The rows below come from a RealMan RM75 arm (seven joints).
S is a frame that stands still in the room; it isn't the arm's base.
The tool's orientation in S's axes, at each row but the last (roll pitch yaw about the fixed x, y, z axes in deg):
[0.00, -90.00, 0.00]
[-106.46, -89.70, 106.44]
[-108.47, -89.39, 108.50]
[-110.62, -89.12, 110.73]
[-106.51, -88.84, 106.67]
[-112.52, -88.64, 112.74]
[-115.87, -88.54, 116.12]
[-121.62, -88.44, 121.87]
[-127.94, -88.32, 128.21]
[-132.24, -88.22, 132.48]
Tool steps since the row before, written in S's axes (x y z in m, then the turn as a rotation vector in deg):
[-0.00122, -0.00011, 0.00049, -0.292, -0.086, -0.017]
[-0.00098, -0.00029, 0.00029, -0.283, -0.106, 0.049]
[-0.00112, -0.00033, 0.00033, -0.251, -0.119, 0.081]
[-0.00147, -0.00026, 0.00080, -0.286, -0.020, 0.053]
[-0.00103, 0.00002, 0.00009, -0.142, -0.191, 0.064]
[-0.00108, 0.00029, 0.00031, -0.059, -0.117, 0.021]
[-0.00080, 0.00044, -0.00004, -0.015, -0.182, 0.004]
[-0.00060, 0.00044, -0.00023, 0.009, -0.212, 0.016]
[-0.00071, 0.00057, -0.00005, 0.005, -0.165, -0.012]
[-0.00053, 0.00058, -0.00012, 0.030, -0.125, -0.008]
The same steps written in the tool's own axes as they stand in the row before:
[0.00049, -0.00011, 0.00122, -0.017, -0.086, 0.292]
[0.00029, -0.00029, 0.00098, 0.049, -0.106, 0.283]
[0.00033, -0.00033, 0.00112, 0.081, -0.120, 0.251]
[0.00080, -0.00027, 0.00147, 0.054, -0.020, 0.286]
[0.00010, 0.00002, 0.00103, 0.061, -0.192, 0.142]
[0.00033, 0.00029, 0.00108, 0.019, -0.117, 0.059]
[-0.00002, 0.00044, 0.00080, 0.000, -0.182, 0.016]
[-0.00021, 0.00045, 0.00060, 0.011, -0.212, -0.008]
[-0.00002, 0.00057, 0.00071, -0.016, -0.165, -0.004]
[-0.00010, 0.00058, 0.00053, -0.011, -0.125, -0.029]

